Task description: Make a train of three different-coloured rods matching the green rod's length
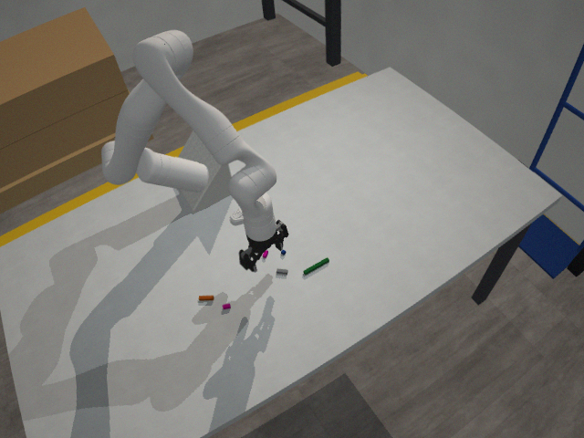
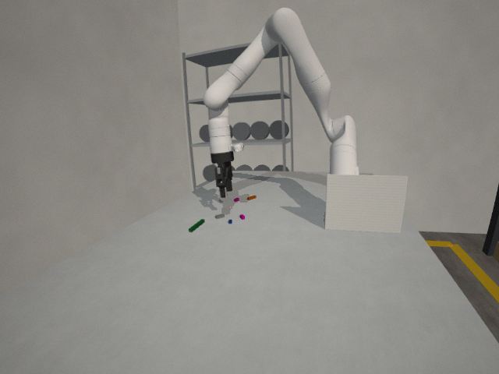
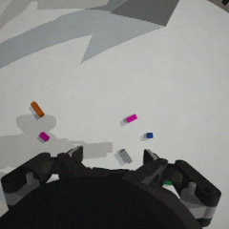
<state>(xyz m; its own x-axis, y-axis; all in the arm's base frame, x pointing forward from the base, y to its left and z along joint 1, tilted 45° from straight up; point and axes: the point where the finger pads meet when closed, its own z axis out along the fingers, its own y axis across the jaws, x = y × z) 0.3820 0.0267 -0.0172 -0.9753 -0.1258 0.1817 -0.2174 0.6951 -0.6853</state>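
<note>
Now: hand 7 cm to the right of the blue rod, 7 cm above it and 4 cm past it. Round my hand: grey rod 7 cm below, 3 cm to the left, 2 cm ahead; then orange rod 19 cm to the right, 7 cm below, 2 cm behind; then green rod 12 cm to the left, 7 cm below, 6 cm ahead.
</note>
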